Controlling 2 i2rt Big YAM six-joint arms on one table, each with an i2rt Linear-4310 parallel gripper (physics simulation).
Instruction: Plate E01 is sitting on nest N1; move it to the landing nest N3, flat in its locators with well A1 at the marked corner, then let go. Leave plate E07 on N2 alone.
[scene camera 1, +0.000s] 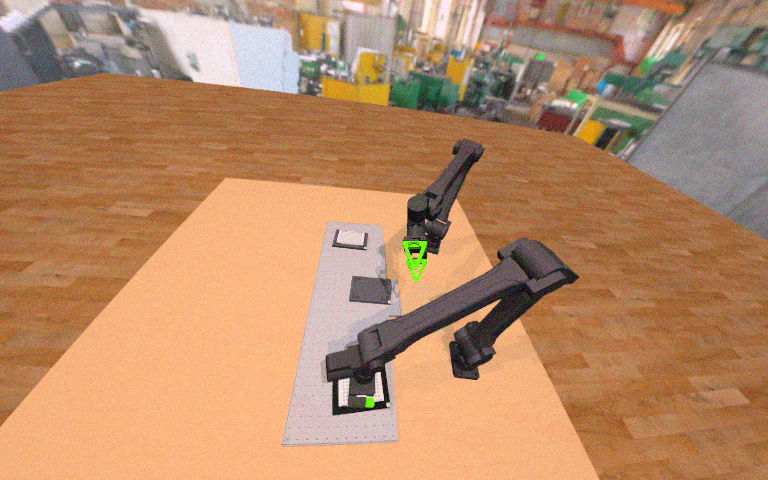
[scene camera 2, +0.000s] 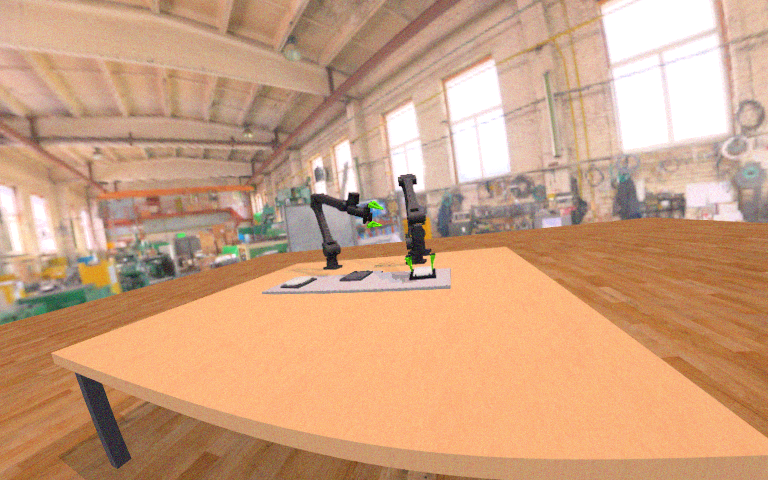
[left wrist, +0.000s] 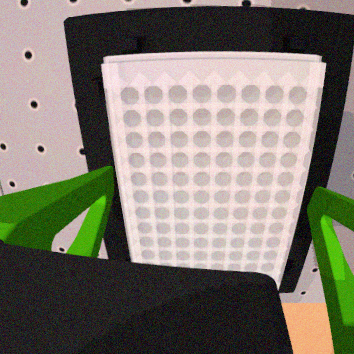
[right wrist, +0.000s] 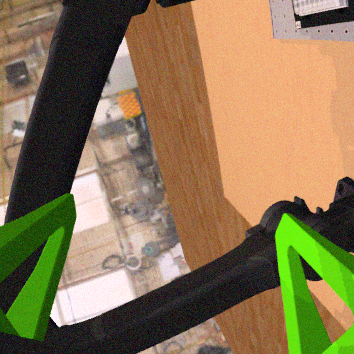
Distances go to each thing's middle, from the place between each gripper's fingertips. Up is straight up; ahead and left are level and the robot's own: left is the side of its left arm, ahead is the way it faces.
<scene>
The black nest (scene camera 1: 336, 410) is 28 cm below my right hand, 20 cm to the left of it and 13 cm ahead of it.
My left gripper is now 1 cm past the black nest and 1 cm above it.
</scene>
